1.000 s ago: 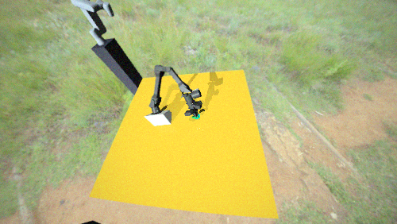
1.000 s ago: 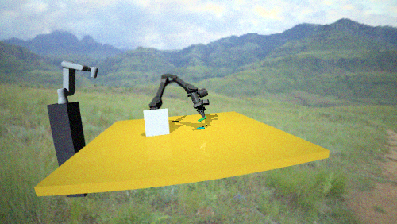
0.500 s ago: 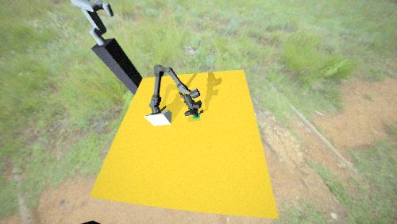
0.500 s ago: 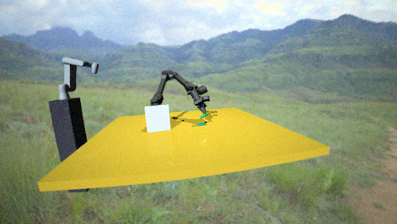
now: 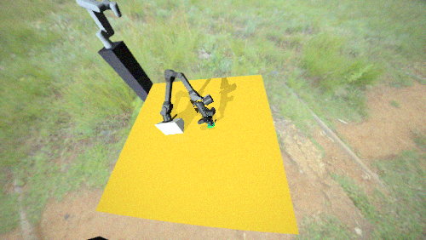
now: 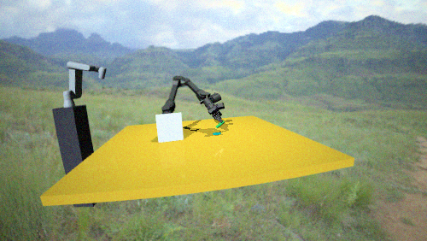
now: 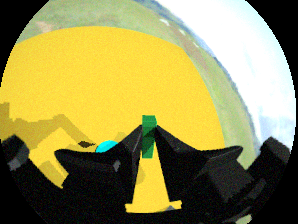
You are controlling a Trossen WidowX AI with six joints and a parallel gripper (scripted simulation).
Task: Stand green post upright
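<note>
The cyan circle is 90 mm below my gripper tip, 60 mm to the left of it and 40 mm behind it. Round my gripper tip: green post: 20 mm behind, 10 mm below.
</note>
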